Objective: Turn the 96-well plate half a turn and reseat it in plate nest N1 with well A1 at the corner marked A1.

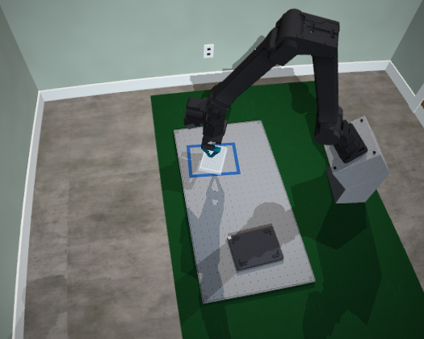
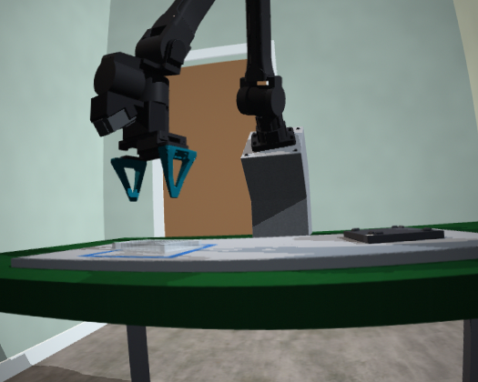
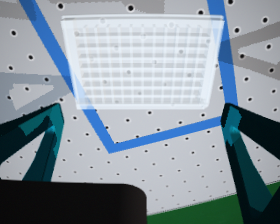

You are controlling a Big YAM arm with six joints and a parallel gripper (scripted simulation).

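The 96-well plate lies 9 cm below my hand. From my hand the other things lie so: plate nest N1: 5 cm behind, 39 cm to the left, 8 cm below; A1 label: 3 cm ahead, 33 cm to the left, 8 cm below.
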